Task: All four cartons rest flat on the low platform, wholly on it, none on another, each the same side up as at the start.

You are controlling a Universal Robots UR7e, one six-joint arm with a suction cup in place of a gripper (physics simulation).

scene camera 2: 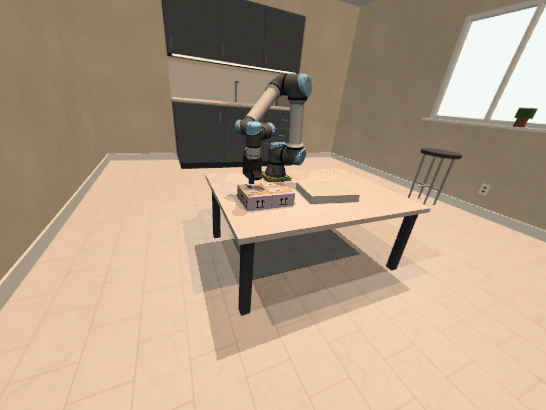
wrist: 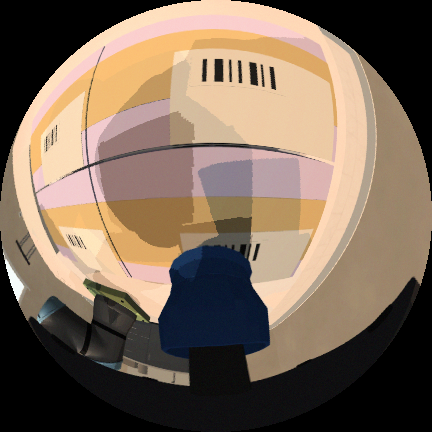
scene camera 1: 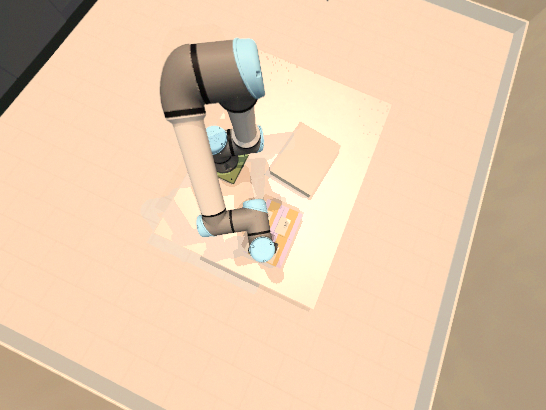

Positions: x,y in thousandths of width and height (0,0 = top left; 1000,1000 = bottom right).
Labels:
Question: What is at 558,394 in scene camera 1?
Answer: A low platform.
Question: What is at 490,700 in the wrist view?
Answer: The suction cup.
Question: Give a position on a low platform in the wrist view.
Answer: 61,450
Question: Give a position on a low platform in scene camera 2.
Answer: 596,467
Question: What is the suction cup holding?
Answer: Nothing.

